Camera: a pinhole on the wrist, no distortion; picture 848 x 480 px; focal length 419.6 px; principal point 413.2 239.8 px. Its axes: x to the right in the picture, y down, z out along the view. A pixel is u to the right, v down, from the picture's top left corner.
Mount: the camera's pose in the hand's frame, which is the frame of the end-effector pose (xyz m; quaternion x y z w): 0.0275 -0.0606 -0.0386 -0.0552 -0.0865 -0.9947 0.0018
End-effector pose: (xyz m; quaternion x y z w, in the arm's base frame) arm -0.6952 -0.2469 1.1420 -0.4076 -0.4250 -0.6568 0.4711
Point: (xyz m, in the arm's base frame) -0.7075 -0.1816 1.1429
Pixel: 637.3 157.9
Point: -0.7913 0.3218 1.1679
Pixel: 573.1 427.9
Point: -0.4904 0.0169 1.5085
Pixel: 285.6 75.4
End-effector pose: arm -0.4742 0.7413 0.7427 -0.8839 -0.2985 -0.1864 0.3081
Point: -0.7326 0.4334 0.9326
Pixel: behind the camera
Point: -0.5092 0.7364 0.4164
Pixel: 801.8 30.9
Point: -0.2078 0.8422 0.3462
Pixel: 447.0 16.6
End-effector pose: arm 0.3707 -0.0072 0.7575 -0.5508 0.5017 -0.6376 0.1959
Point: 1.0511 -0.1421 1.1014
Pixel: outside the picture
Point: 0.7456 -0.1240 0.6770
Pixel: 551.9 249.0
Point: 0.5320 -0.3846 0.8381
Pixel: 159.8 196.4
